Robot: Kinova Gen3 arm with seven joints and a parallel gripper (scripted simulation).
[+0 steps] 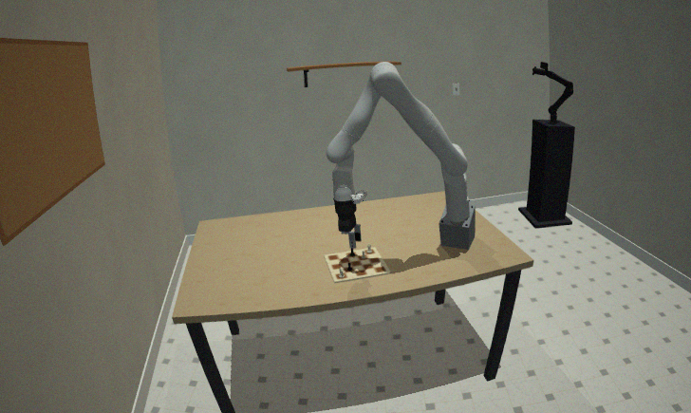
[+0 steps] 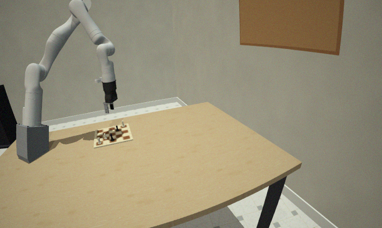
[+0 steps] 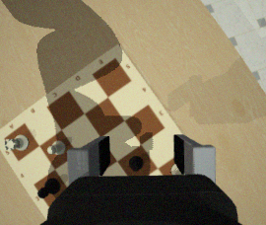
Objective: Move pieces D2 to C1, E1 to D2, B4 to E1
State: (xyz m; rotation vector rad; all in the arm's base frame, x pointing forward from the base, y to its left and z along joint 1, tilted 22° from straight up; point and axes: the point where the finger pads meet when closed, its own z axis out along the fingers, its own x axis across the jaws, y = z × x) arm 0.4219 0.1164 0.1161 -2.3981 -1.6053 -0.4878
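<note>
My hand is 12 cm above the white piece, 6 cm short of it and 3 cm to the right of it. From my hand the other things lie so: chessboard (14 cm below, 6 cm to the right).
</note>
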